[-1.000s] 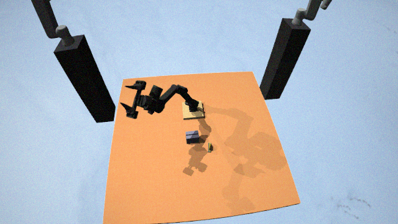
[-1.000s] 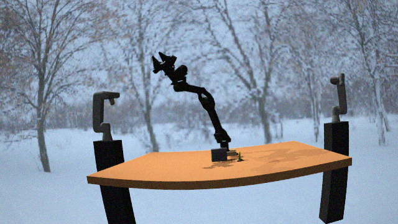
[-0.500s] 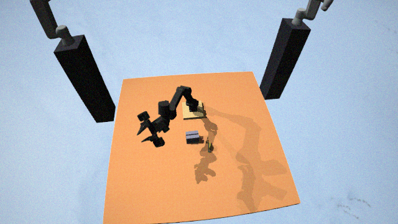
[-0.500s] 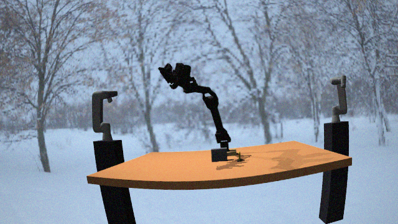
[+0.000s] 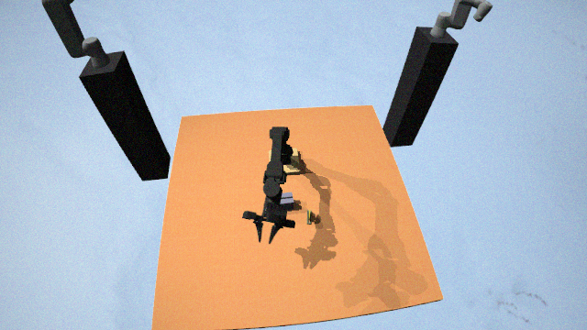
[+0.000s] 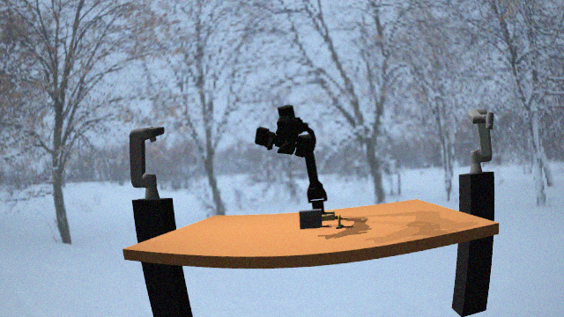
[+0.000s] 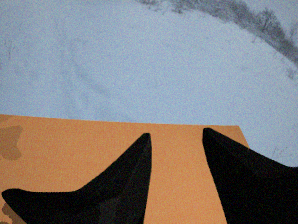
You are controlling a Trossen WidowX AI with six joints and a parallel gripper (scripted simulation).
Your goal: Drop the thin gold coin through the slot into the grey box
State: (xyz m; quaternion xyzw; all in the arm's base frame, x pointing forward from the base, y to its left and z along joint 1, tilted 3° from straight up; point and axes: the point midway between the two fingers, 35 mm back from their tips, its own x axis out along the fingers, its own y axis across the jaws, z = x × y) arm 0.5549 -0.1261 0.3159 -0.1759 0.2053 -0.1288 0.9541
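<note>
Right now my gripper tip is 280 mm above the gold coin, 240 mm past it and 230 mm to the right of it.
</note>
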